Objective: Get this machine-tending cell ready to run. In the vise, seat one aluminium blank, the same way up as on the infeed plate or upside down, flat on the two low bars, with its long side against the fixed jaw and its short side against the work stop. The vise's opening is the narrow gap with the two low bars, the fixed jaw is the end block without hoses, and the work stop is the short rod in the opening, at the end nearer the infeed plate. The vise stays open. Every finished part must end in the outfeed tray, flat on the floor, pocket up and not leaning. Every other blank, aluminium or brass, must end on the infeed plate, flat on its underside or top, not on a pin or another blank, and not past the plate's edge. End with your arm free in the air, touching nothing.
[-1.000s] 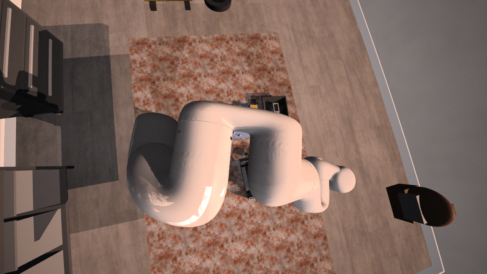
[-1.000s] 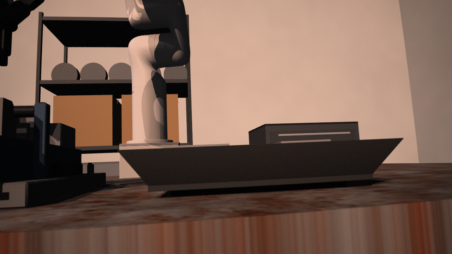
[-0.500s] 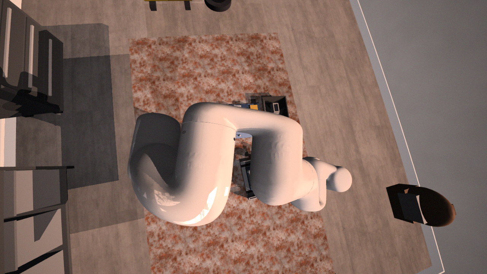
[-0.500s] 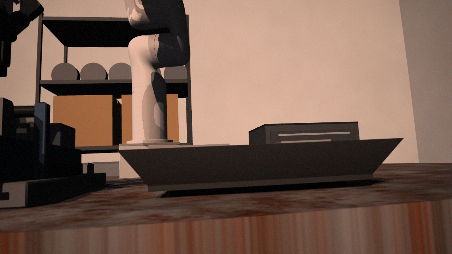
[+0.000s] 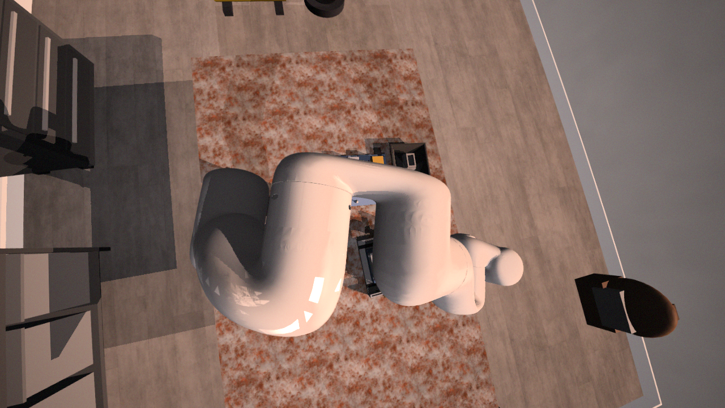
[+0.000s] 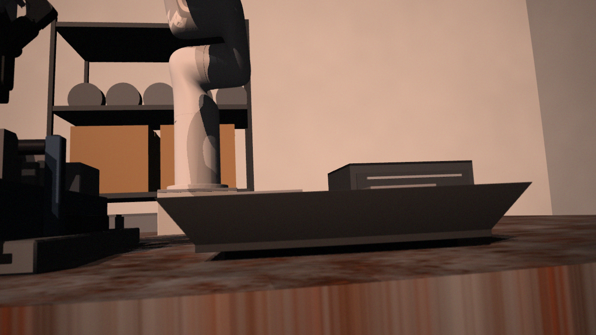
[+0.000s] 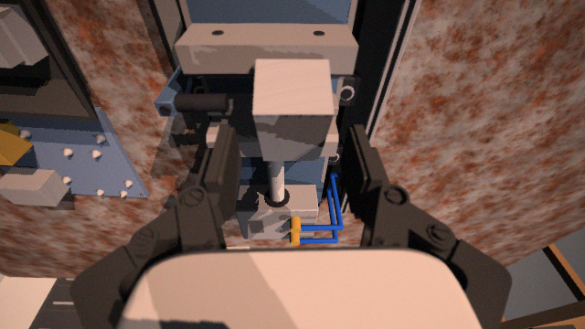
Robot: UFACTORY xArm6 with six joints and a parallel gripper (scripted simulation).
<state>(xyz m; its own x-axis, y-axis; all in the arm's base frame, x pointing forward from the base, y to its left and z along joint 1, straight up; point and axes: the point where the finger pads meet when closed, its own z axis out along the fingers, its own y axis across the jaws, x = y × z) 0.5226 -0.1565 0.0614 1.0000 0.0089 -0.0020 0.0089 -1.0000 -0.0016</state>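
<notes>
Right now the vise piston rod is 9 cm behind my hand, 1 cm to the left of it and 7 cm below it. Also, from my hand: vise body: 7 cm behind, 1 cm to the left, 11 cm below; brass blank: 9 cm behind, 35 cm to the left, 12 cm below.
</notes>
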